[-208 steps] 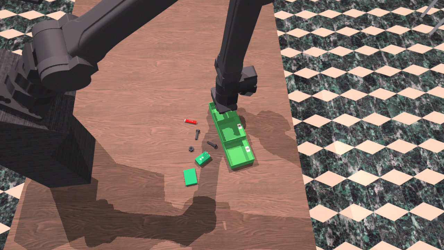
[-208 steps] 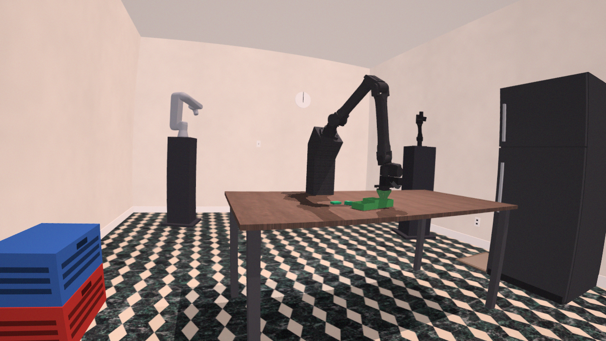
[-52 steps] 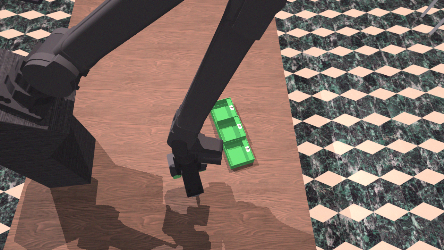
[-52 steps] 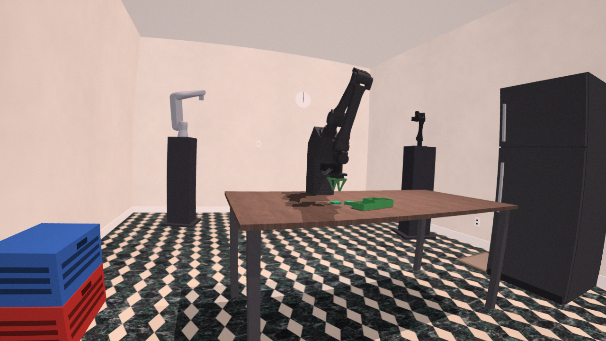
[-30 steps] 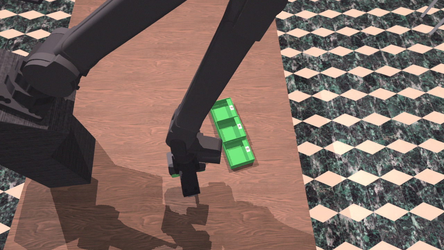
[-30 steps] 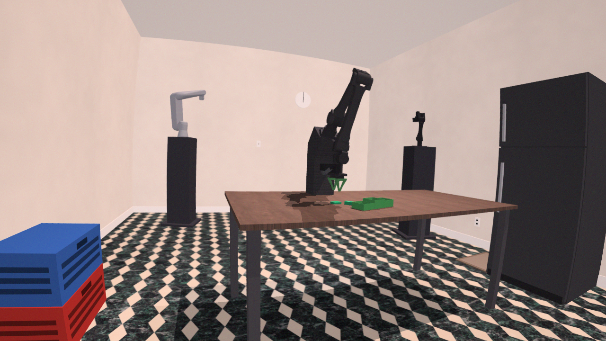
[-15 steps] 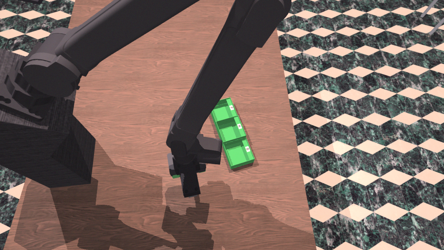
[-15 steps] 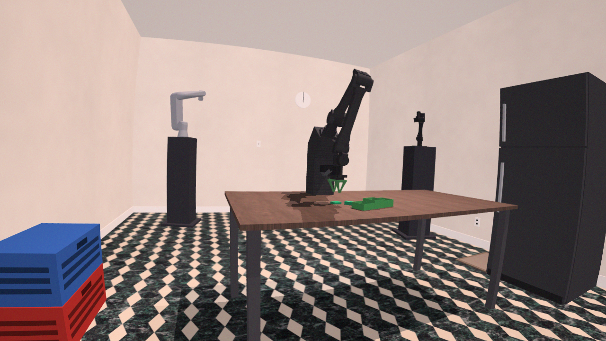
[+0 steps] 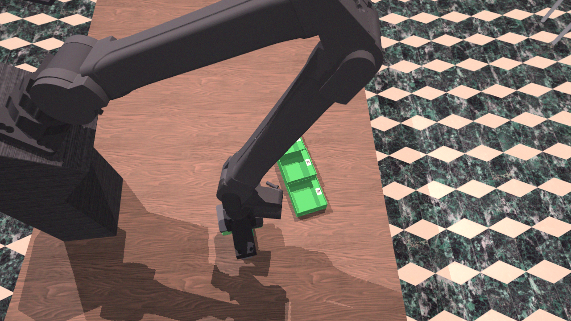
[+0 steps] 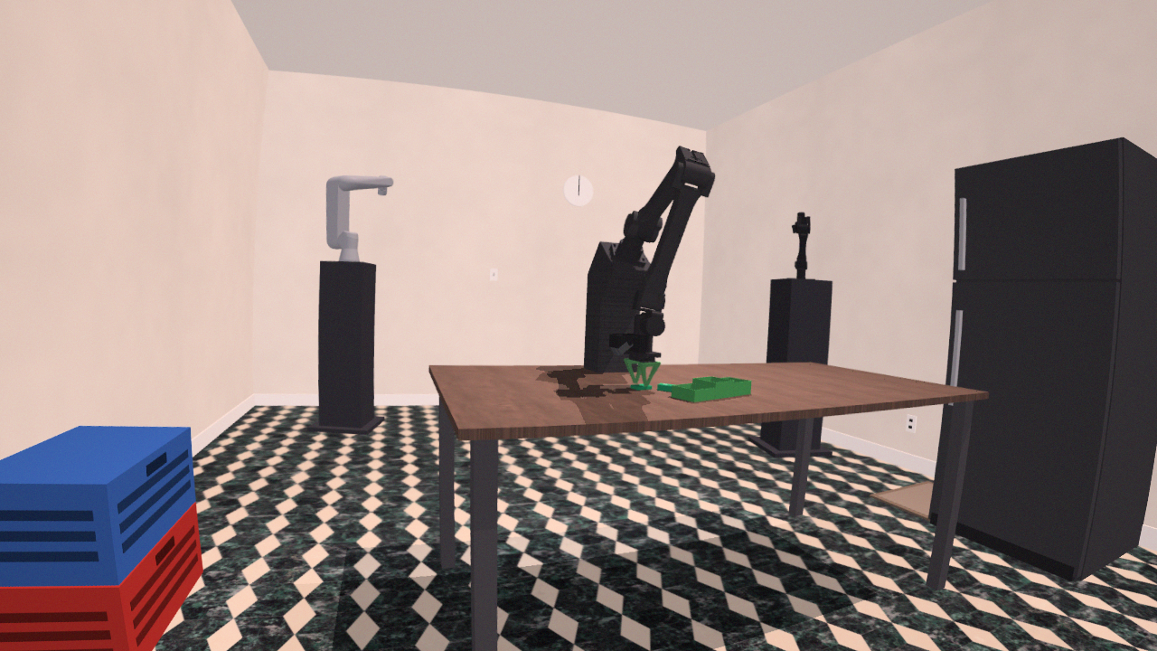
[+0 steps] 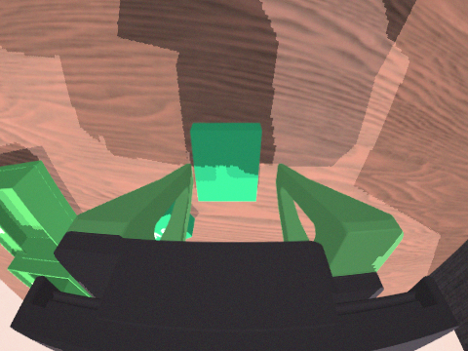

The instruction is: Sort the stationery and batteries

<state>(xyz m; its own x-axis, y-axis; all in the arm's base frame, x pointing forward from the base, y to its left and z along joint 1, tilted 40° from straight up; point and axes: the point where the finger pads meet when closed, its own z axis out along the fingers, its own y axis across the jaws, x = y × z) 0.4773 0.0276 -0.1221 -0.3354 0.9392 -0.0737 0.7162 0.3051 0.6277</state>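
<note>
Now: hand 10 mm above the flat green pad. From my hand the other things lie so: red cylindrical battery: 200 mm to the left, 50 mm behind, 10 mm below; green 9V battery: 80 mm to the left, 40 mm ahead, 10 mm below; black nut: 100 mm to the left, 20 mm behind, 10 mm below.
</note>
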